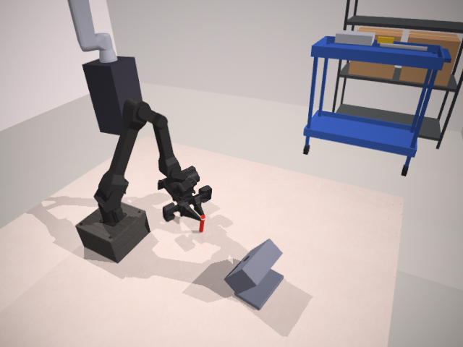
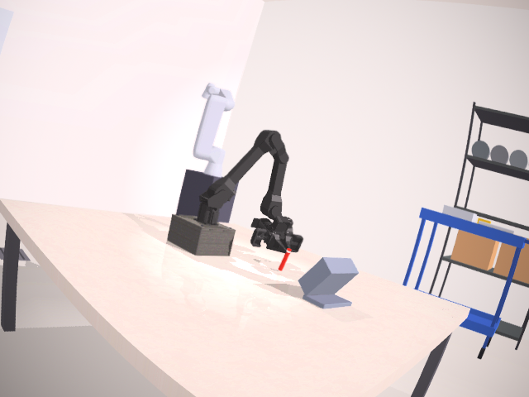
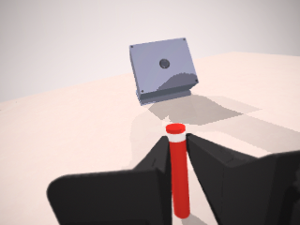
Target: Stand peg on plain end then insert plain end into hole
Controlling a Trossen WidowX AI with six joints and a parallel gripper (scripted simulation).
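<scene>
My gripper tip is 1 cm above the red peg. Also, from my gripper tip: grey sloped panel (22 cm ahead, 12 cm to the right).
</scene>
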